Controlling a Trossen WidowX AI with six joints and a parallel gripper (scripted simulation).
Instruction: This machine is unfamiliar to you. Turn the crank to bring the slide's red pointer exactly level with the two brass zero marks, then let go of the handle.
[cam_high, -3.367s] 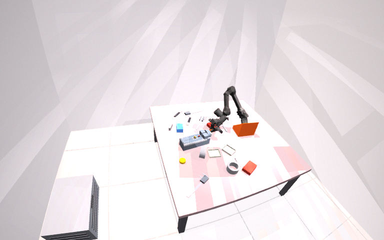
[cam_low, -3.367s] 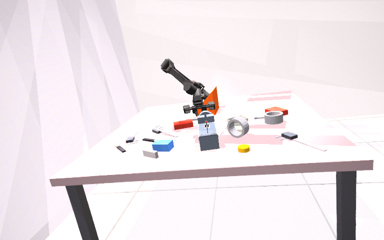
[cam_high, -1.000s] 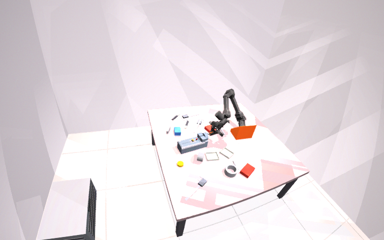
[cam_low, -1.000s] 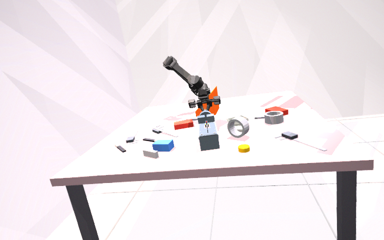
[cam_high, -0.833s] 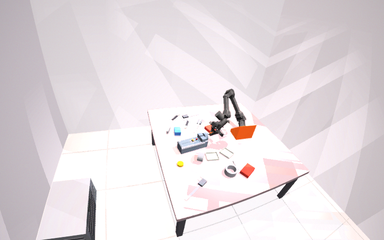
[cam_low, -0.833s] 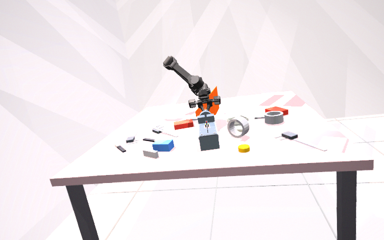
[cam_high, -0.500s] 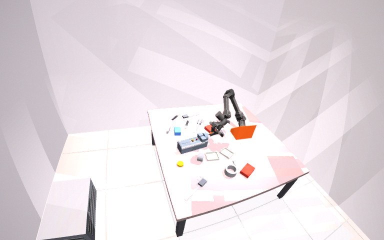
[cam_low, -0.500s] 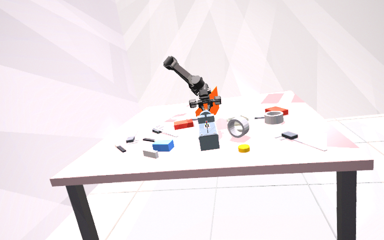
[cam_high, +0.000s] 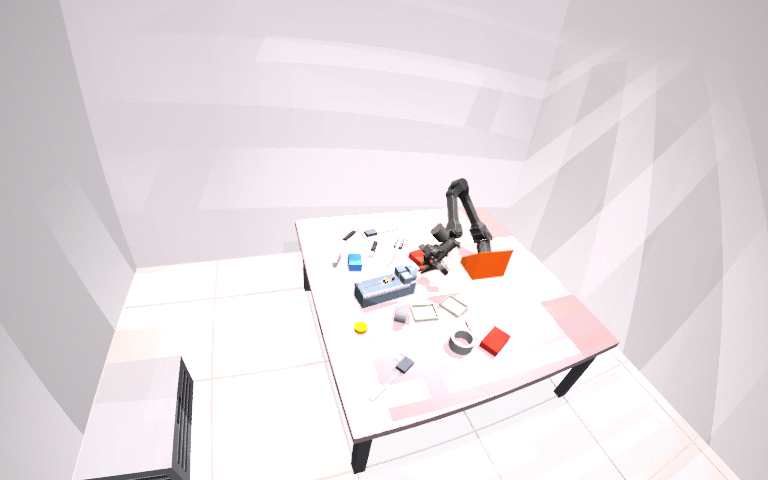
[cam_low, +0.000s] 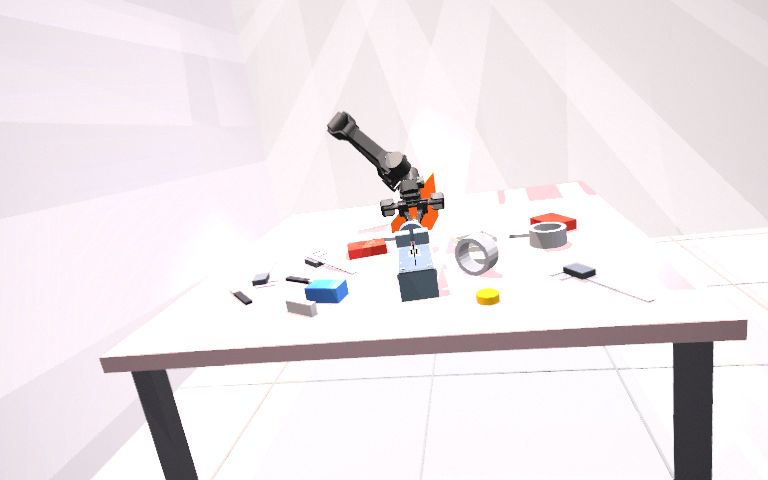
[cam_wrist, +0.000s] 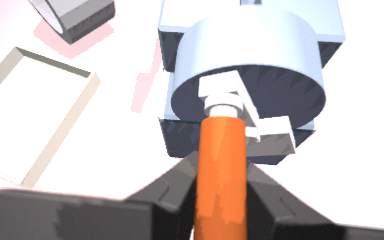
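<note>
Now: the red pointer 130 mm ahead of my gripper tip, 10 mm to the left of it and 10 mm below it. Also, from my gripper tip: orange handle 20 mm behind, 20 mm above; then yellow disc 320 mm ahead, 180 mm to the left, 80 mm below; then blue block 240 mm ahead, 210 mm to the right, 70 mm below.
</note>
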